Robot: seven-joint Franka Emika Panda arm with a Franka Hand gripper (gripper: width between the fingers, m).
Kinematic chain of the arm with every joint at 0, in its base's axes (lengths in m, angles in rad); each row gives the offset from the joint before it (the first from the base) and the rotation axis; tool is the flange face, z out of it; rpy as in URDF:
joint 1: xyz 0 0 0.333 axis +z
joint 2: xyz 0 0 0 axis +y
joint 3: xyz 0 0 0.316 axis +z
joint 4: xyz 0.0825 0 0 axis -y
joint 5: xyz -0.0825 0 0.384 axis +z
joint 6: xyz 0 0 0 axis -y
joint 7: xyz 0.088 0 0 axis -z
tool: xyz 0 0 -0.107 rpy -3.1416 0 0
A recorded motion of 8 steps. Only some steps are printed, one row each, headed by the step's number.
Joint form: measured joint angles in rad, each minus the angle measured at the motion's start. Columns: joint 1, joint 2, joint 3, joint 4, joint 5, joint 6, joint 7.
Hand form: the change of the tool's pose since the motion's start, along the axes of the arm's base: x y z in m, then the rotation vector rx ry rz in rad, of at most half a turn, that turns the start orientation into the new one. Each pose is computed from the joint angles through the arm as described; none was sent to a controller.
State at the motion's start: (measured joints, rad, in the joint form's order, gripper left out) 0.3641 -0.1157 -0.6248 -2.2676 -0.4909 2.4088 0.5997
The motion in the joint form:
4: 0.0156 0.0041 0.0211 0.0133 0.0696 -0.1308 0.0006
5: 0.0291 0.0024 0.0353 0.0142 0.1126 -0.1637 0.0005
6: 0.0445 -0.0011 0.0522 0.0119 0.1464 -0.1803 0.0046
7: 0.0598 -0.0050 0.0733 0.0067 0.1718 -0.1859 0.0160
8: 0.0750 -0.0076 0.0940 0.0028 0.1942 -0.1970 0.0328
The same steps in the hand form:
4: -0.0040 0.0143 -0.0078 0.0467 0.1033 -0.0438
5: -0.0039 0.0284 -0.0095 0.0801 0.1267 -0.0475
6: -0.0030 0.0453 -0.0103 0.1072 0.1373 -0.0404
7: -0.0020 0.0646 -0.0110 0.1280 0.1398 -0.0288
8: -0.0019 0.0834 -0.0121 0.1456 0.1474 -0.0230

